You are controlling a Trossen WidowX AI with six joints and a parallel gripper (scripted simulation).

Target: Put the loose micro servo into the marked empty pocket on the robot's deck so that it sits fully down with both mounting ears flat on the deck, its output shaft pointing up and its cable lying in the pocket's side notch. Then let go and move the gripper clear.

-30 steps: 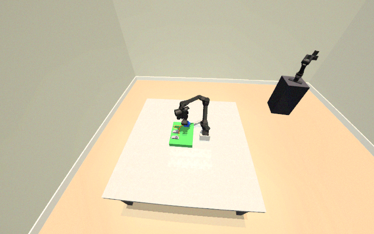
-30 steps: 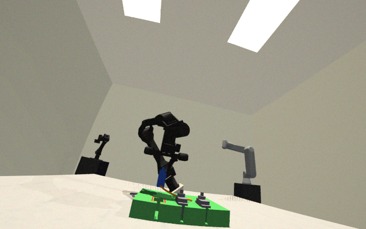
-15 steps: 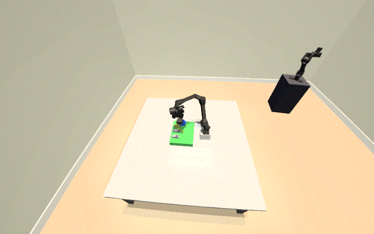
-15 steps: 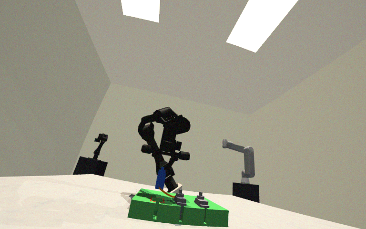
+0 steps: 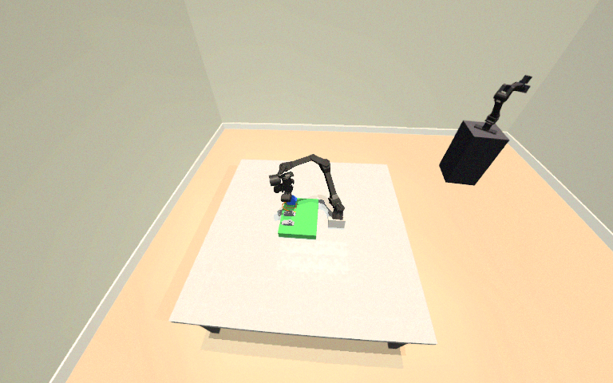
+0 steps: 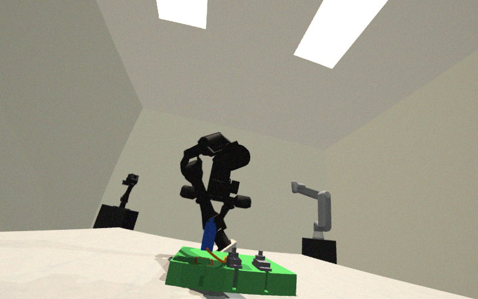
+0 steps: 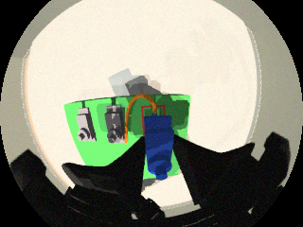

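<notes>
Right now my gripper tip is 130 mm past the green deck, 100 mm above it and 60 mm to the right of it.
</notes>
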